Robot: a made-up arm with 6 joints. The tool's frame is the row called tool. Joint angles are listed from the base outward. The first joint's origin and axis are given. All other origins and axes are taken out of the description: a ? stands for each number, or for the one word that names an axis. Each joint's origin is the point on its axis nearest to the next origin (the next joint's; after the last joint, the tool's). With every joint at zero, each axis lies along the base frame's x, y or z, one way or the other. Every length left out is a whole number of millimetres.
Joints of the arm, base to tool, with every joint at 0 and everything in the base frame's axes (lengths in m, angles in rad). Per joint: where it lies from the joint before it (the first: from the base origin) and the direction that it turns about. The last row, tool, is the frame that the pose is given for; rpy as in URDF.
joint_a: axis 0 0 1 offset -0.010 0.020 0.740
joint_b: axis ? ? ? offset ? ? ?
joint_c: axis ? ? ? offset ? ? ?
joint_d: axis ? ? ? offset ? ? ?
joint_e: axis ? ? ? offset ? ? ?
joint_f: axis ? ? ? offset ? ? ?
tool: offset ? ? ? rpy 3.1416 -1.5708 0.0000
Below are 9 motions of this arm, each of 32 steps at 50 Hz.
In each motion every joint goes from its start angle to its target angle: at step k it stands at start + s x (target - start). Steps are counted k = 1, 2, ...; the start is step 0. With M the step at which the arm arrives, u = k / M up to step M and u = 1 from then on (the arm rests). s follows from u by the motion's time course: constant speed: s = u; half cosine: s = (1 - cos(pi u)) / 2; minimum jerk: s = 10 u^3 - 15 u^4 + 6 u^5.
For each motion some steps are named. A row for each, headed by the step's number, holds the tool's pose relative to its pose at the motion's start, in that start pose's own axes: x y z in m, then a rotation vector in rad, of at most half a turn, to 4 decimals.
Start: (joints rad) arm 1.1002 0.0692 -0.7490 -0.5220 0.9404 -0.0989
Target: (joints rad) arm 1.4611 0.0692 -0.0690 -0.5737 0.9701 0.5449
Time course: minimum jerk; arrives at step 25
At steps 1, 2, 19, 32:
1: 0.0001 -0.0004 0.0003 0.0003 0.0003 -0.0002
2: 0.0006 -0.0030 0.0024 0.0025 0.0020 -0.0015
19: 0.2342 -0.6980 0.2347 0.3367 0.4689 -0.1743
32: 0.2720 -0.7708 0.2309 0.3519 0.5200 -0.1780

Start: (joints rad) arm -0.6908 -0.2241 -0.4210 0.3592 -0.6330 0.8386
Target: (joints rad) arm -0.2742 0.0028 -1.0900 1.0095 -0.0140 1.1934
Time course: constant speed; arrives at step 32
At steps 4, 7, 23, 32:
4: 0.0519 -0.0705 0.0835 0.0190 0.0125 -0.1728
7: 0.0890 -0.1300 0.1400 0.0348 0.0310 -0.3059
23: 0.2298 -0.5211 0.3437 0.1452 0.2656 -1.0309
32: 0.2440 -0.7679 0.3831 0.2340 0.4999 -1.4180

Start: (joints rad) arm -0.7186 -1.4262 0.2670 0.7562 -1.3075 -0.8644
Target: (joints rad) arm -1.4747 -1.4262 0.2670 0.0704 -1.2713 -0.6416
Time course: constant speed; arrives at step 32
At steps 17, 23, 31, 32:
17: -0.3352 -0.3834 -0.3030 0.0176 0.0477 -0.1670
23: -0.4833 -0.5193 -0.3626 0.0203 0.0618 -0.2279
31: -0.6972 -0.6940 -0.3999 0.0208 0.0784 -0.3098
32: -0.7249 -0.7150 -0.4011 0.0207 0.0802 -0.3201

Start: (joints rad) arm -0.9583 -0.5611 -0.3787 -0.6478 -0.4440 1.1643
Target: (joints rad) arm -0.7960 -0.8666 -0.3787 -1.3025 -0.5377 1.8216
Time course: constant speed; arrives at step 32
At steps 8, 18, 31, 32:
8: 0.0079 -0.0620 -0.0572 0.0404 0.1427 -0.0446
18: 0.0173 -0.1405 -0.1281 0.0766 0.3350 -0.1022
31: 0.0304 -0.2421 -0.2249 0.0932 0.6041 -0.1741
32: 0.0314 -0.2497 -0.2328 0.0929 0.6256 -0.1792

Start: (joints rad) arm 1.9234 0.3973 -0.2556 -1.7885 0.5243 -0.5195
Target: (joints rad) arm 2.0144 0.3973 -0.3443 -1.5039 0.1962 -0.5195
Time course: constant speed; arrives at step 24
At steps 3, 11, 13, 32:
3: 0.0088 0.0103 -0.0021 -0.0154 -0.0460 -0.0434
11: 0.0310 0.0351 -0.0074 -0.0638 -0.1664 -0.1607
13: 0.0363 0.0407 -0.0087 -0.0775 -0.1959 -0.1904
32: 0.0622 0.0677 -0.0151 -0.1639 -0.3530 -0.3561

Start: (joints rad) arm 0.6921 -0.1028 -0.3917 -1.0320 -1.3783 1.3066
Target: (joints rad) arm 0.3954 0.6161 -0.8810 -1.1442 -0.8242 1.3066
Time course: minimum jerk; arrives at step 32
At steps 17, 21, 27, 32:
17: -0.5310 0.1914 0.2060 -0.1060 -0.0472 0.6693
21: -0.7168 0.1561 0.2681 -0.1379 -0.1006 0.9229
27: -0.8538 0.0844 0.3155 -0.1549 -0.1690 1.1462
32: -0.8714 0.0709 0.3220 -0.1562 -0.1811 1.1794

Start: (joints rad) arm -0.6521 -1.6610 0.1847 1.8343 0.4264 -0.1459
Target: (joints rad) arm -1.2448 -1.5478 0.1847 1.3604 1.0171 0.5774
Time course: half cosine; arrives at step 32
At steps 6, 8, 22, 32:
6: 0.0692 -0.0049 0.0457 0.0164 0.0635 -0.0657
8: 0.1201 -0.0111 0.0790 0.0266 0.1106 -0.1136
22: 0.6116 -0.1937 0.3886 0.0345 0.5880 -0.5637
32: 0.7653 -0.3053 0.4813 -0.0055 0.7511 -0.7004

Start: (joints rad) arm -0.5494 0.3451 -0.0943 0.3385 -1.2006 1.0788
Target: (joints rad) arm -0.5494 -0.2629 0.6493 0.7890 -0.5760 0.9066
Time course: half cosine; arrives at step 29
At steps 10, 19, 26, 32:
10: -0.1881 -0.1272 -0.4661 -0.5156 0.0980 0.1186
19: -0.6011 -0.7391 -1.1166 -1.4116 0.2327 0.3403
26: -0.8122 -1.2029 -1.2910 -1.8624 0.2660 0.4550
32: -0.8339 -1.2578 -1.3019 -1.9112 0.2674 0.4675

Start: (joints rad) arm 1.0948 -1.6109 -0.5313 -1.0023 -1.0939 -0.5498
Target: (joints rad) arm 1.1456 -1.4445 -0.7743 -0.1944 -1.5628 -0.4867
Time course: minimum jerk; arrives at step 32
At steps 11, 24, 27, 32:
11: 0.0564 0.0320 0.0045 -0.2452 -0.0469 -0.0217
24: 0.1874 0.1017 0.0538 -0.9847 -0.2644 -0.0375
27: 0.1986 0.1081 0.0634 -1.0661 -0.2932 -0.0358
32: 0.2030 0.1106 0.0675 -1.0990 -0.3051 -0.0350

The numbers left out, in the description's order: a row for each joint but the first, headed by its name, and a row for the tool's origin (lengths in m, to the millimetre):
joint_b: axis 0 1 0, xyz 0.000 0.020 0.000
joint_c: axis 0 -1 0, xyz 0.030 0.000 1.330
joint_d: axis -1 0 0, xyz 1.130 0.000 0.010
joint_e: axis 0 -1 0, xyz 0.000 -0.310 0.030
joint_f: axis -1 0 0, xyz -0.030 0.000 0.020
tool: xyz 0.000 0.020 0.000

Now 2 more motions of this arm.
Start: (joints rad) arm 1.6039 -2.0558 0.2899 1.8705 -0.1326 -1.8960
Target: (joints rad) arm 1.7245 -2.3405 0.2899 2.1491 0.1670 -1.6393
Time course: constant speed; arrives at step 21
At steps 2, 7, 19, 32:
2: 0.0394 0.0223 -0.0383 0.0196 0.0202 -0.0400
7: 0.1316 0.0789 -0.1380 0.0618 0.0700 -0.1442
19: 0.3155 0.2146 -0.3979 0.1247 0.1775 -0.4145
32: 0.3410 0.2366 -0.4435 0.1301 0.1928 -0.4619

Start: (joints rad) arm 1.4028 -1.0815 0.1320 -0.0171 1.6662 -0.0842
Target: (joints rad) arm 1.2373 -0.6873 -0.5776 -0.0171 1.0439 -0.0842
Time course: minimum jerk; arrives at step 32
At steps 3, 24, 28, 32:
3: -0.0026 -0.0005 -0.0092 0.0001 -0.0123 -0.0004
24: 0.1667 0.0309 -1.0113 -0.0495 -1.5433 -0.1589
28: 0.2253 0.0384 -1.0778 -0.0650 -1.6920 -0.1845
32: 0.2366 0.0397 -1.0892 -0.0681 -1.7193 -0.1893

